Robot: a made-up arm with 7 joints.
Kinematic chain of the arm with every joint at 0, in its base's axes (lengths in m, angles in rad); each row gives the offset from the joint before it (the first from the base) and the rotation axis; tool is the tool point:
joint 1: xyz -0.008 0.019 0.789 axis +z
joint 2: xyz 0 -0.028 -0.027 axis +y
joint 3: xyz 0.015 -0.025 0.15 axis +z
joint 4: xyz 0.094 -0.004 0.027 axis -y
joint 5: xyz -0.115 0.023 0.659 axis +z
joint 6: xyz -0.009 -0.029 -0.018 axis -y
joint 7: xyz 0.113 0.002 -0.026 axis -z
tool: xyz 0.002 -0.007 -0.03
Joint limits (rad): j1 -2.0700..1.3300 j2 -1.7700..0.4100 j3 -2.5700..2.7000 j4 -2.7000..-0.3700 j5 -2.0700..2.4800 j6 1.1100..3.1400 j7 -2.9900..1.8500
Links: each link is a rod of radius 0.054 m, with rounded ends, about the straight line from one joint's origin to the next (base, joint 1, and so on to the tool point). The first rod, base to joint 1, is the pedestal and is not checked.
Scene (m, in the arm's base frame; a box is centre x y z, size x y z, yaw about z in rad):
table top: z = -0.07
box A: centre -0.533 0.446 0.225 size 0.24 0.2 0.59 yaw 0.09
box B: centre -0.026 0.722 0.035 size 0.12 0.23 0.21 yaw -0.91
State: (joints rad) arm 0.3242 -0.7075 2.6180 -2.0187 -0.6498 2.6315 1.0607
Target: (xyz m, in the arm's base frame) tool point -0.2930 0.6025 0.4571
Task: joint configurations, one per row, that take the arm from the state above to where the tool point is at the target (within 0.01 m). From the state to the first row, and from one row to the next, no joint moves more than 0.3 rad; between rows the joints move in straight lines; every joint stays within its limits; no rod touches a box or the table.
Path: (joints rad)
1: 0.4038 -0.8990 2.6453 -2.2458 -0.5796 2.8010 0.9249
2: 0.4833 -1.0905 2.6727 -2.4729 -0.5094 2.9705 0.7892
3: 0.5629 -1.2820 2.7000 -2.7000 -0.4391 3.1400 0.6534
4: 0.4359 -1.0285 2.4463 -2.5913 -0.4879 3.1028 0.7950
5: 0.3089 -0.7749 2.1926 -2.4826 -0.5366 3.0655 0.9367
6: 0.1820 -0.5214 1.9389 -2.3740 -0.5854 3.0283 1.0783

